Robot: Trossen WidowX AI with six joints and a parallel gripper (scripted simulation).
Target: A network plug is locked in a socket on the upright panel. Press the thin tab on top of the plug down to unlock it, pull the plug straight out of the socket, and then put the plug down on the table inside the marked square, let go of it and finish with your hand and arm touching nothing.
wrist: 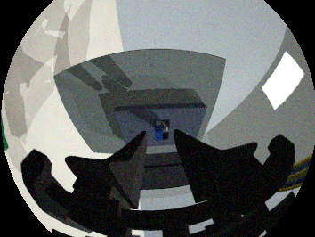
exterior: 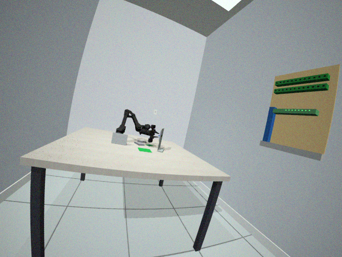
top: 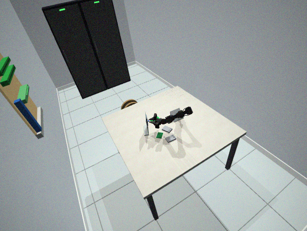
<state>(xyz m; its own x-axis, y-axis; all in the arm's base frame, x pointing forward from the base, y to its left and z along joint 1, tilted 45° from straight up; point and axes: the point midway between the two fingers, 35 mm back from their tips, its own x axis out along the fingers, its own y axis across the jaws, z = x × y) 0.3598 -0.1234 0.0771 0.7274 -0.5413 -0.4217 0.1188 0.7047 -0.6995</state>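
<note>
My gripper tip is now 1 cm short of the blue plug and 1 cm to the left of it. From my gripper tip the other things lie so: green marked square (14 cm behind, 9 cm to the right, 15 cm below); then grey panel (3 cm ahead, 2 cm to the right, 5 cm below).
</note>
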